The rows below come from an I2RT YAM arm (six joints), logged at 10 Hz.
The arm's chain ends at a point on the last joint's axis. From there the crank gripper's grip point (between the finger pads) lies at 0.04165 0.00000 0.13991 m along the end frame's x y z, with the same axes.
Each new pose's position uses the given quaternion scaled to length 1; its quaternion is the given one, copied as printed.
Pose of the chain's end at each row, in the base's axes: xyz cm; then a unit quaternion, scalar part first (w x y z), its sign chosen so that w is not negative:
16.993, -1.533, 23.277, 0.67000, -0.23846, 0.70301, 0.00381
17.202, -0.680, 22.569, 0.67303, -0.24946, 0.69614, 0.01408
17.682, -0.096, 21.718, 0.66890, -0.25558, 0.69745, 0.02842
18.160, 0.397, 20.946, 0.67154, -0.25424, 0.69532, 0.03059
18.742, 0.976, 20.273, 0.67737, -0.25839, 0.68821, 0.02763
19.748, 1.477, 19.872, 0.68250, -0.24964, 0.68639, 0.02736
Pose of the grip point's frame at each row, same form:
30.196, 1.637, 17.916, 0.67000, -0.23846, 0.70301, 0.00381
30.340, 2.925, 17.326, 0.67303, -0.24946, 0.69614, 0.01408
30.639, 3.916, 16.323, 0.66890, -0.25558, 0.69745, 0.02842
31.138, 4.468, 15.646, 0.67154, -0.25424, 0.69532, 0.03059
31.800, 5.080, 15.200, 0.67737, -0.25839, 0.68821, 0.02763
32.900, 5.498, 14.977, 0.68250, -0.24964, 0.68639, 0.02736

